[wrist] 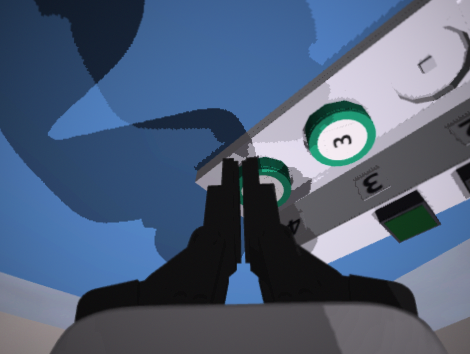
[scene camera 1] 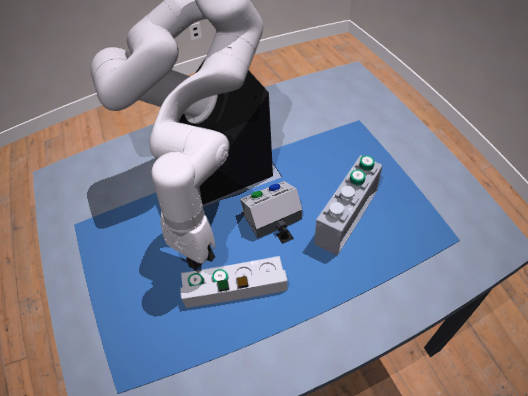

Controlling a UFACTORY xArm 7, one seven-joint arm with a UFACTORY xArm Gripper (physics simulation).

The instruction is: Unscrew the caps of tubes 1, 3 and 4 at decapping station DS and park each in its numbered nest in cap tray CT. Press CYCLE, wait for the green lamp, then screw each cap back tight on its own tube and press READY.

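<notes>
My gripper is shut with nothing between its fingers. It is just above the left end of the low white tray. Green-rimmed cap 4 lies in that end nest, partly hidden by the fingers in the wrist view. Green-rimmed cap 3 lies beside it in nest 3. The other two round nests hold no caps. On the tall grey block, two green caps sit on the far positions; two pale tops without green caps are nearer.
A grey button box with a green button and a blue button stands between tray and block. A small black fitting is before it. Green and amber squares are on the tray's front.
</notes>
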